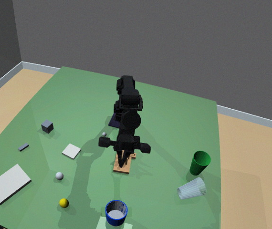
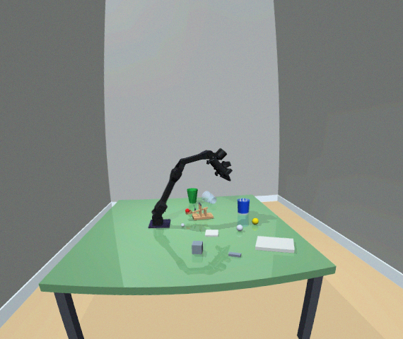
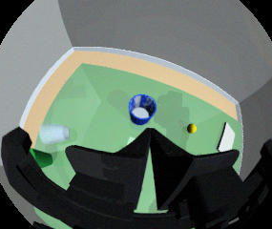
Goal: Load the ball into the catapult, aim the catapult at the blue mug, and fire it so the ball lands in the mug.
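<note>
The red ball lies 31 cm behind my gripper tip, 19 cm below it and 6 cm to the right of it. Round my gripper tip: blue mug: 23 cm below, 10 cm ahead, 3 cm to the left; yellow ball: 23 cm below, 21 cm to the right, 13 cm ahead; wooden catapult: 24 cm behind, 20 cm below, 3 cm to the right.
</note>
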